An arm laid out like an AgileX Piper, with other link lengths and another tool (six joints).
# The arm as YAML. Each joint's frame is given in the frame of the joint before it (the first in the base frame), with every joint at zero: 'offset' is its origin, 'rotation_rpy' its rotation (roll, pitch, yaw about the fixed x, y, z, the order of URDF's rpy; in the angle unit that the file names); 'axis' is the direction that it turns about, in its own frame. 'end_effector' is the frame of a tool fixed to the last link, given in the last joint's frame.
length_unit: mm
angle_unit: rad
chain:
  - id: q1
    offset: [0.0, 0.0, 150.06]
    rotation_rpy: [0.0, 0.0, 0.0]
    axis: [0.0, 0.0, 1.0]
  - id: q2
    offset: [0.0, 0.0, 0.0]
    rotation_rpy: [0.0, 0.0, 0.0]
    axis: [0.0, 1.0, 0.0]
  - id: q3
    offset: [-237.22, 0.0, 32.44]
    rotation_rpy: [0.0, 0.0, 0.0]
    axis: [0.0, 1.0, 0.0]
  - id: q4
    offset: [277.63, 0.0, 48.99]
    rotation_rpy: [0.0, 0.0, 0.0]
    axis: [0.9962, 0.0, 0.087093]
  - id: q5
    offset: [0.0, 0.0, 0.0]
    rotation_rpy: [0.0, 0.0, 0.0]
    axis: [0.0, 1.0, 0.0]
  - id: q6
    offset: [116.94, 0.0, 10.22]
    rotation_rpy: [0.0, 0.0, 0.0]
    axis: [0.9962, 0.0, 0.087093]
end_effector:
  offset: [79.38, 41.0, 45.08]
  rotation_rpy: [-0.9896, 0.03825, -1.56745]
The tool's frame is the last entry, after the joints.
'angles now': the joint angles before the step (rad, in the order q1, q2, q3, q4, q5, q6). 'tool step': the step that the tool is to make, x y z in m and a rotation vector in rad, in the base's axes. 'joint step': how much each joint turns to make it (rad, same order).
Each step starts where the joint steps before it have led.
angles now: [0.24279 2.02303 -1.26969 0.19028 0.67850 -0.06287]
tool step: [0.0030 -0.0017 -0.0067 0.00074 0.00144 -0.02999]
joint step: [0.00007 0.01863 -0.00095 -0.00487 -0.02043 0.03120]
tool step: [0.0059 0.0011 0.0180 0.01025 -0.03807 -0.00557]
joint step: [0.00004 -0.03743 -0.00236 -0.00100 -0.00036 0.00642]
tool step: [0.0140 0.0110 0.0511 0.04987 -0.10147 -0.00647]
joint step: [0.01070 -0.08707 -0.02495 0.02699 0.00112 0.00252]
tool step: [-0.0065 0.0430 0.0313 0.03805 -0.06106 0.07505]
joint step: [0.08504 -0.03657 -0.03266 0.02128 -0.00023 -0.00028]
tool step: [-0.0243 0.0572 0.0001 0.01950 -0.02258 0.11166]
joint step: [0.12666 0.01669 -0.00767 0.01472 -0.03854 0.00021]
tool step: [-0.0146 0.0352 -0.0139 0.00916 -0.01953 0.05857]
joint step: [0.08173 0.04550 -0.00068 0.00357 -0.06948 0.00736]
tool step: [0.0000 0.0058 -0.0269 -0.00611 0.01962 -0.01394]
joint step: [0.01612 0.06528 -0.00003 0.00123 -0.04963 0.02180]
